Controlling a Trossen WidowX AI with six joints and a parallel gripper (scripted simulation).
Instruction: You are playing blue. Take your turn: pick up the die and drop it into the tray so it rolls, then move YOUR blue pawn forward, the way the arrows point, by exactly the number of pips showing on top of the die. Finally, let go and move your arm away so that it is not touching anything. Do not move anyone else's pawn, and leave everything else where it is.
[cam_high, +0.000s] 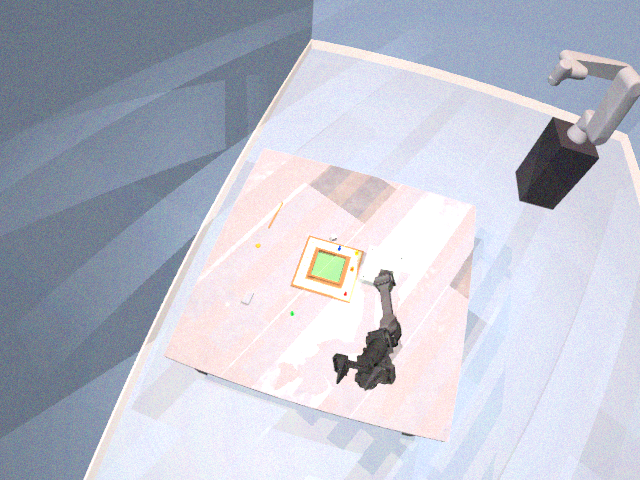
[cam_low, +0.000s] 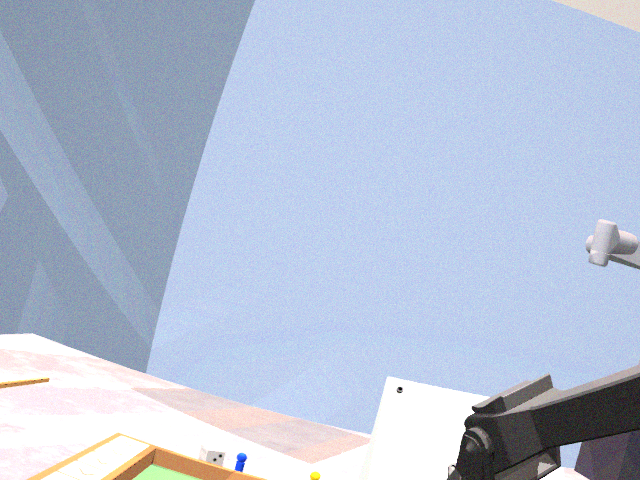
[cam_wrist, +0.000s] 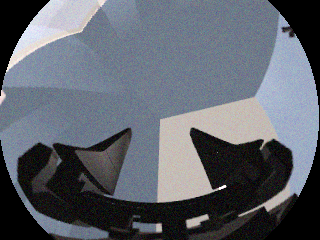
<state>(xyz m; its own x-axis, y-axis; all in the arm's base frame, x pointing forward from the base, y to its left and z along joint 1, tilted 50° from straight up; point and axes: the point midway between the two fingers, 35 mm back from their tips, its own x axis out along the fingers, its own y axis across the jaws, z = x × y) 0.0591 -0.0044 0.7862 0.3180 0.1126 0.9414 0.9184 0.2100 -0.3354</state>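
My gripper tip is 150 mm short of the white die, 810 mm to the left of it and 600 mm above it. Round my gripper tip: red pawn: 40 mm ahead, 520 mm to the right, 580 mm below; then green pawn: 250 mm ahead, 370 mm to the right, 590 mm below; then grey block: 470 mm ahead, 400 mm to the right, 600 mm below.
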